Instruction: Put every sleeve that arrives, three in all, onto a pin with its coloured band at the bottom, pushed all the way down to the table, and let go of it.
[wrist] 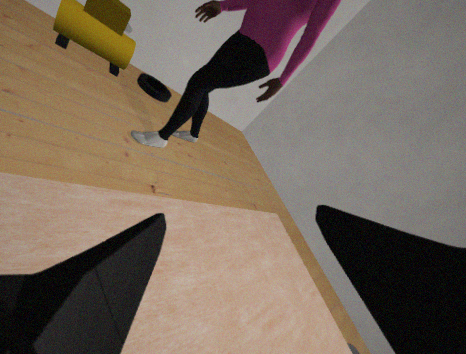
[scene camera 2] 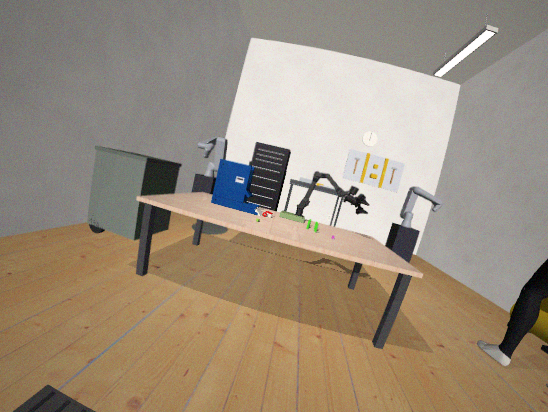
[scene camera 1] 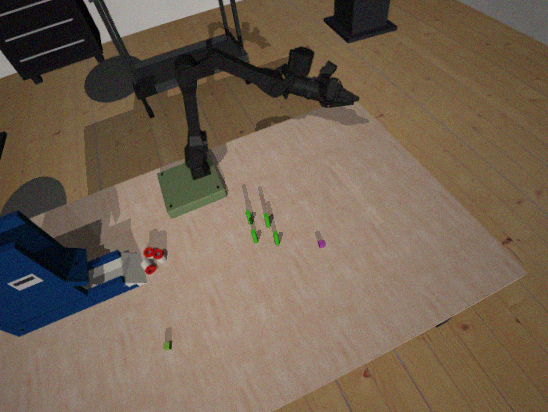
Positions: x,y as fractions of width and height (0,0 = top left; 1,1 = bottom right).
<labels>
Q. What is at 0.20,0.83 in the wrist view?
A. My gripper.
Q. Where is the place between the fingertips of my gripper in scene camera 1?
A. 0.65,0.25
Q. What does my gripper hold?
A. Nothing.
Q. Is my gripper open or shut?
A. Open.
</labels>
